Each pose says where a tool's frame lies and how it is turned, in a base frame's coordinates. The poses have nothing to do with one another.
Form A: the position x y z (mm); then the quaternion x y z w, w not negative.
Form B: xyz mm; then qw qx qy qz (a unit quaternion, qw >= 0). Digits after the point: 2 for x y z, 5 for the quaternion.
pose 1, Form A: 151.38 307.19 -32.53 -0.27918 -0.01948 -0.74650 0.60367
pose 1, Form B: 151.38 307.19 -32.53 0.60367 -0.27918 -0.01948 -0.74650
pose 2, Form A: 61.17 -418.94 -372.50 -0.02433 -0.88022 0.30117 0.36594
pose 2, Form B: 61.17 -418.94 -372.50 0.36594 -0.02433 -0.88022 0.30117
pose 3, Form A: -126.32 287.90 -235.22 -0.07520 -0.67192 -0.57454 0.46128
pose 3, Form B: -126.32 287.90 -235.22 0.46128 -0.07520 -0.67192 -0.57454
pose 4, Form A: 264.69 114.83 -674.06 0.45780 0.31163 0.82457 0.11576
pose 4, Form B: 264.69 114.83 -674.06 0.11576 0.45780 0.31163 0.82457
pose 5, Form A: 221.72 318.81 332.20 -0.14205 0.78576 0.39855 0.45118
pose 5, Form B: 221.72 318.81 332.20 0.45118 -0.14205 0.78576 0.39855
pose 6, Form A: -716.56 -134.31 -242.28 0.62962 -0.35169 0.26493 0.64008
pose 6, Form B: -716.56 -134.31 -242.28 0.64008 0.62962 -0.35169 0.26493
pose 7, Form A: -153.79 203.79 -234.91 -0.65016 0.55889 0.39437 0.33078
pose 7, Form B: -153.79 203.79 -234.91 0.33078 -0.65016 0.55889 0.39437
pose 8, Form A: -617.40 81.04 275.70 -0.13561 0.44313 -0.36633 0.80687
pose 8, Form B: -617.40 81.04 275.70 0.80687 -0.13561 0.44313 -0.36633
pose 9, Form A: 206.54 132.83 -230.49 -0.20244 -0.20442 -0.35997 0.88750
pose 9, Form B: 206.54 132.83 -230.49 0.88750 -0.20244 -0.20442 -0.35997
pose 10, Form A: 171.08 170.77 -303.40 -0.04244 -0.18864 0.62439 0.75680
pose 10, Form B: 171.08 170.77 -303.40 0.75680 -0.04244 -0.18864 0.62439
